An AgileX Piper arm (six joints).
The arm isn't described. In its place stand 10 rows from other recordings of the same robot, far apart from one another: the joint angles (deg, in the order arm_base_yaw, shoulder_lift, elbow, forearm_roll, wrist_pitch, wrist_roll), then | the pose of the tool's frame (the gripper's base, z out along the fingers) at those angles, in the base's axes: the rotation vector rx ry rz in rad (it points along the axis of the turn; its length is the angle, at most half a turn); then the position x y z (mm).
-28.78 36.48 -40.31 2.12 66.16 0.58 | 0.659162, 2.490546, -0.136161, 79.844, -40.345, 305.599
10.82 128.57 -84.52 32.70 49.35 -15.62 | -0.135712, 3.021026, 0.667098, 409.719, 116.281, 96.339
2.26 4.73 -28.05 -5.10 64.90 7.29 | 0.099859, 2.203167, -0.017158, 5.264, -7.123, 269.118
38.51 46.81 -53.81 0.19 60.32 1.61 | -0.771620, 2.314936, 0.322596, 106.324, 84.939, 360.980
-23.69 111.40 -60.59 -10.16 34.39 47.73 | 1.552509, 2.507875, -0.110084, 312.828, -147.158, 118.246
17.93 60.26 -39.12 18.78 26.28 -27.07 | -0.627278, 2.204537, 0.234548, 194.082, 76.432, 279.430
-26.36 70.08 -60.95 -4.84 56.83 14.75 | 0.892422, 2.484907, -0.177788, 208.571, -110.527, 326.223
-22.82 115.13 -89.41 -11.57 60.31 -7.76 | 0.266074, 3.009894, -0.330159, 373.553, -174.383, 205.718
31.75 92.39 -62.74 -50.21 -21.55 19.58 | -1.056124, 1.401593, 0.291056, 303.895, 218.260, 303.066
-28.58 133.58 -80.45 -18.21 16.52 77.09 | 1.883240, 1.904768, 0.051244, 388.046, -220.602, 47.517
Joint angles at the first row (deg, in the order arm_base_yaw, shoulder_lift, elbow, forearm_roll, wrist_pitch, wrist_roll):
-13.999, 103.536, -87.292, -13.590, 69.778, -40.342
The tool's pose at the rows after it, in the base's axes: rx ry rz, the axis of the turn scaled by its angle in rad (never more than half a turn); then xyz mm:
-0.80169, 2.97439, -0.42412, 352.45, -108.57, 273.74
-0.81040, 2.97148, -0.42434, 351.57, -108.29, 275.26
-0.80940, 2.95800, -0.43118, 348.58, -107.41, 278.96
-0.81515, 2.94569, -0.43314, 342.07, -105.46, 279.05
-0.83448, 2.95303, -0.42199, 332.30, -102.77, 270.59
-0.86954, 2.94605, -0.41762, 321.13, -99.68, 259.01
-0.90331, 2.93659, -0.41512, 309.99, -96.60, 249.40
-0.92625, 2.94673, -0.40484, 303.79, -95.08, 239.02
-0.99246, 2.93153, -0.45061, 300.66, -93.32, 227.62
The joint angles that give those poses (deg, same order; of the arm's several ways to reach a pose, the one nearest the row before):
-13.999, 103.515, -87.293, -13.590, 69.922, -40.475
-13.998, 103.268, -87.292, -13.540, 70.091, -40.876
-13.998, 102.301, -86.743, -13.482, 69.725, -40.992
-14.000, 100.714, -84.557, -13.364, 68.540, -41.152
-13.998, 99.095, -80.492, -13.364, 66.839, -41.310
-13.999, 97.223, -75.369, -13.490, 63.726, -41.893
-13.998, 95.379, -70.765, -13.630, 60.957, -42.538
-14.000, 94.972, -67.850, -13.860, 59.408, -42.704
-13.360, 94.932, -64.898, -16.337, 56.401, -42.704

